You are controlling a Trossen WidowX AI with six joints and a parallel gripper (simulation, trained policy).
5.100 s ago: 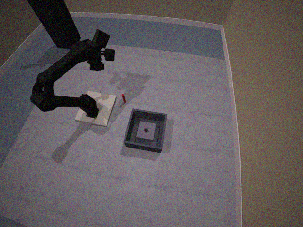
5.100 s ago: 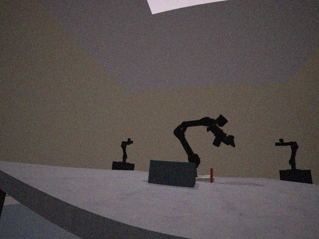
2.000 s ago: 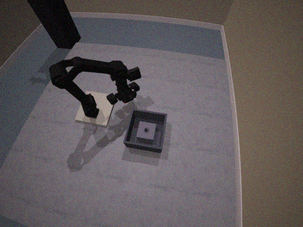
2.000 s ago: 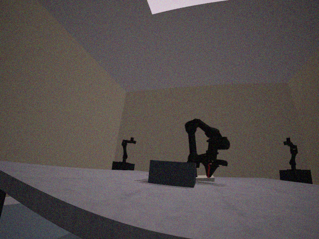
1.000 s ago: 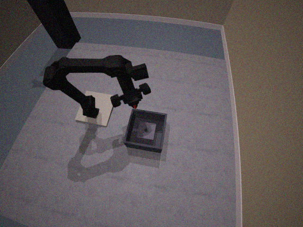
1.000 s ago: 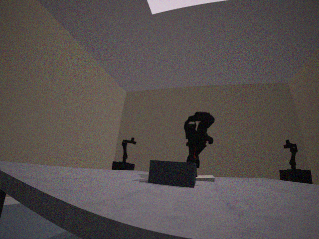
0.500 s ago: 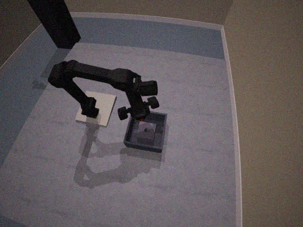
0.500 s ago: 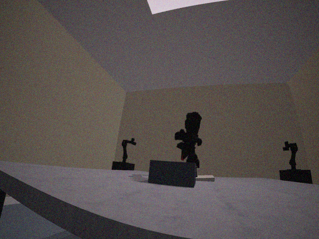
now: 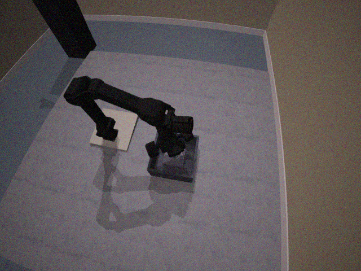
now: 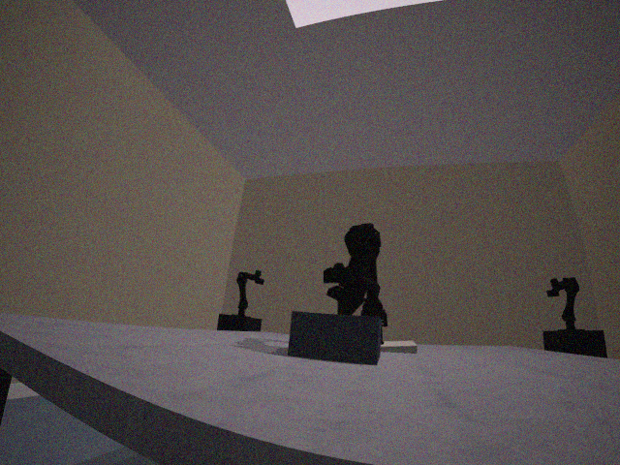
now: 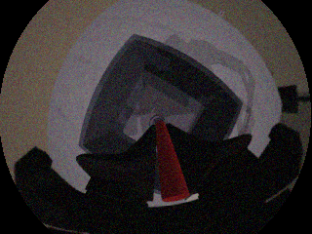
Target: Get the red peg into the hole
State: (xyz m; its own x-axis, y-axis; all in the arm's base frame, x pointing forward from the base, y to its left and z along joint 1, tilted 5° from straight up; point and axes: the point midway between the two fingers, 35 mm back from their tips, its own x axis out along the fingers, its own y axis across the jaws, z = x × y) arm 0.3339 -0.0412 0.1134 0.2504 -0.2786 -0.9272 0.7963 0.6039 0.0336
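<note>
My gripper tip is 10 mm past the red peg, 10 mm to the right of it and 30 mm below it. Round my gripper tip: grey plate 40 mm below; dark box 60 mm below.
</note>
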